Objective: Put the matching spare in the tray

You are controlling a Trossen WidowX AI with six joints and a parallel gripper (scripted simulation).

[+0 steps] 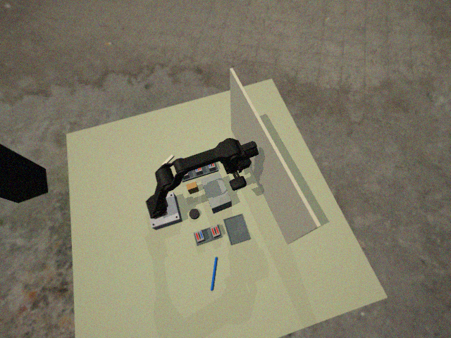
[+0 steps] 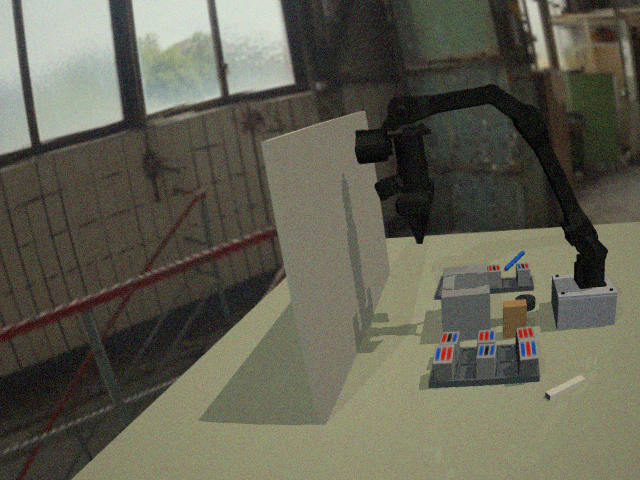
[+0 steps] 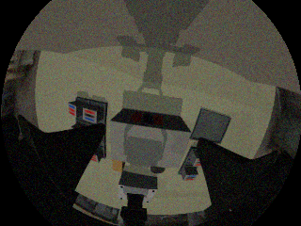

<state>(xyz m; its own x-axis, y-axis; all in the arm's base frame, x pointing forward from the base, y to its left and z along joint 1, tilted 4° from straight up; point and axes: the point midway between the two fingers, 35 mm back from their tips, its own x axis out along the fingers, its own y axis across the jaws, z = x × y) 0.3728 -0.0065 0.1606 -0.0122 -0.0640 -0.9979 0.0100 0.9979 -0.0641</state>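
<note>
Now: the grey spare 170 mm to the right of my gripper tip, 160 mm below it and 160 mm behind it. The rest, counted from my gripper tip: orange block: 190 mm behind, 160 mm below, 80 mm to the left; then grey mounted unit: 150 mm below, 80 mm behind, 10 mm to the left; then upright panel: 150 mm ahead, 30 mm above.
</note>
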